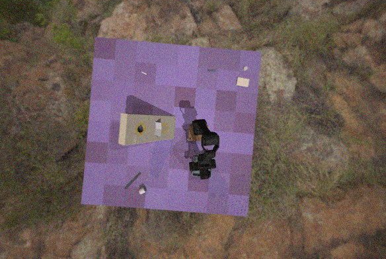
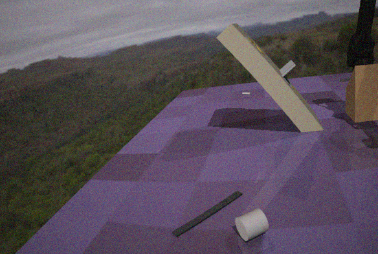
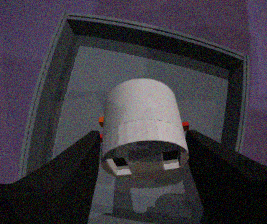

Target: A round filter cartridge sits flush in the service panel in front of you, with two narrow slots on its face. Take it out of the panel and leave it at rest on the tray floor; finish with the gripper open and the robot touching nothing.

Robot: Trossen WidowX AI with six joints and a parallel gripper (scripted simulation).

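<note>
The round white filter cartridge is right at my gripper tip. From my gripper tip the other things lie so: tan service panel (350 mm ahead, 320 mm to the right, 130 mm above); then beige card (340 mm behind, 640 mm to the right, 40 mm below); then grey tray (40 mm below).
</note>
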